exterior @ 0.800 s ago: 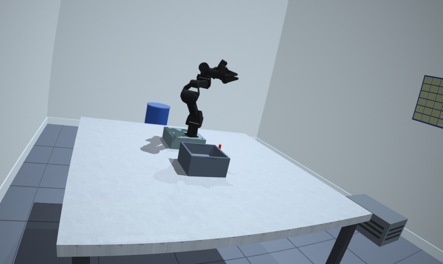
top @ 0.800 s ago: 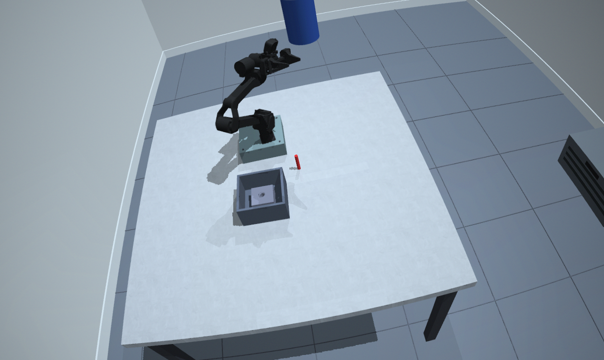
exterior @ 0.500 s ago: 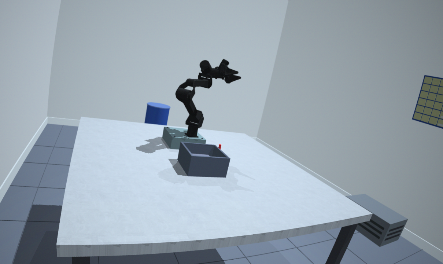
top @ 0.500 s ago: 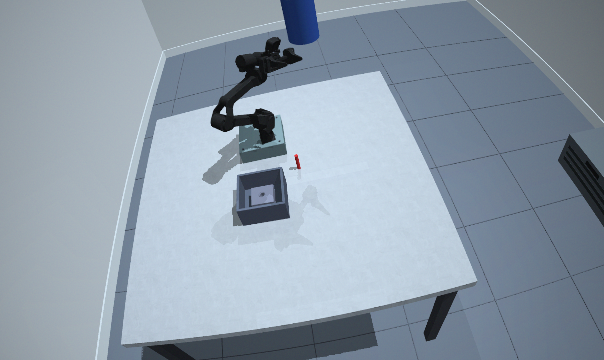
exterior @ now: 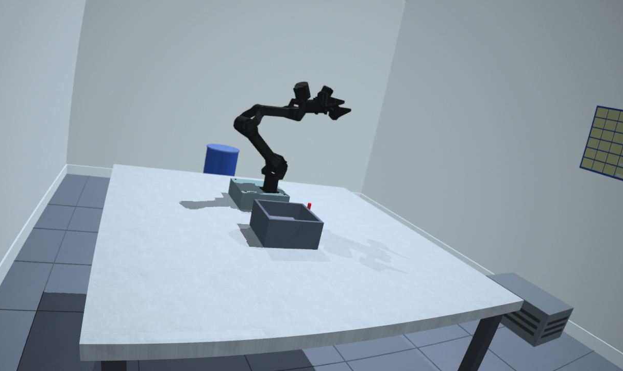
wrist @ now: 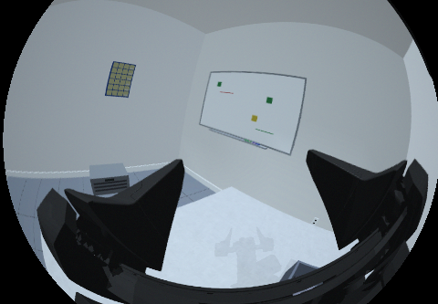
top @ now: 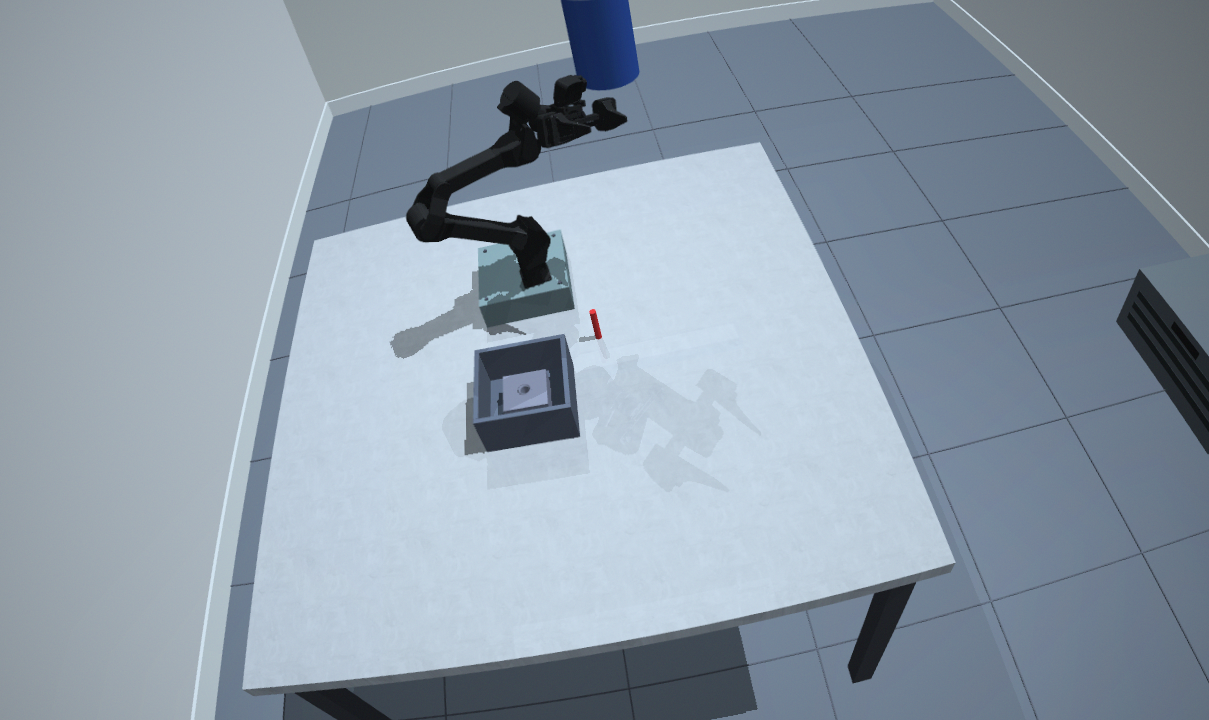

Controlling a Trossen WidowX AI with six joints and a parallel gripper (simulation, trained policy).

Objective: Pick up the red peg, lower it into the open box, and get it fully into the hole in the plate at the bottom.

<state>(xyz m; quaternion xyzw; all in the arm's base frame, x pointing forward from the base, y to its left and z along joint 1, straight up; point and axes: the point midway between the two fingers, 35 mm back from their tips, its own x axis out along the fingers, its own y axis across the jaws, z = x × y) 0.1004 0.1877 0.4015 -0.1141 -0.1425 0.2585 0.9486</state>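
Right now the red peg is 5 cm ahead of my gripper tip, 11 cm to the right of it and 44 cm below it. Round my gripper tip: dark grey box (18 cm ahead, 30 cm to the right, 45 cm below).
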